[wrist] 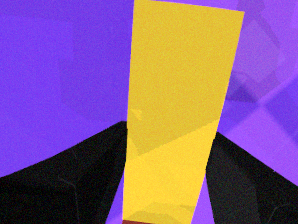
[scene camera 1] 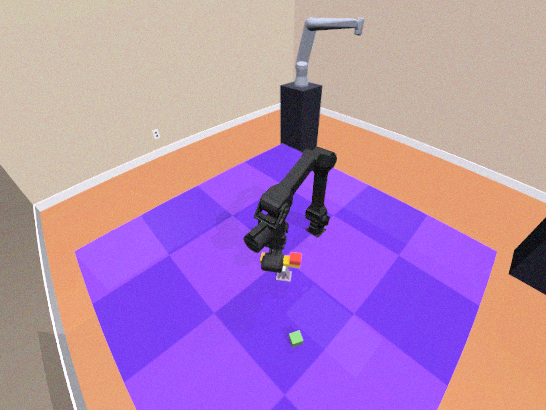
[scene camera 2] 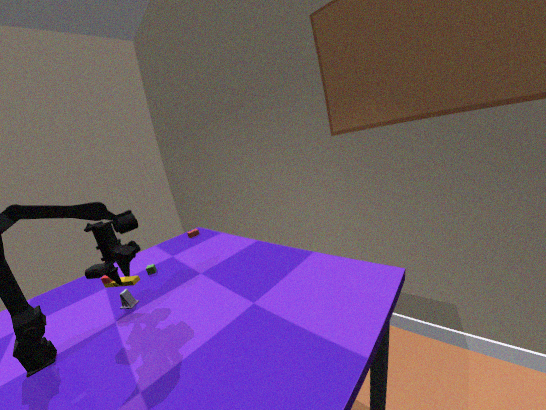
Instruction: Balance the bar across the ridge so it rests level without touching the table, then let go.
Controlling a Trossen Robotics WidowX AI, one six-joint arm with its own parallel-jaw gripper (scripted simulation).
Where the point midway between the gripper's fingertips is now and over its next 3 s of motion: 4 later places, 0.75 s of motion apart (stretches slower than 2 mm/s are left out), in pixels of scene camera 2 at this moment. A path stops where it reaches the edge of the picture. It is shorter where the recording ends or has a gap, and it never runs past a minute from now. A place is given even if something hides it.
My gripper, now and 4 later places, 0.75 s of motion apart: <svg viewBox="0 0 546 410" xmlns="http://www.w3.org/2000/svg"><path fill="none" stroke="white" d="M124 281L127 288L127 288L127 289L128 289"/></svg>
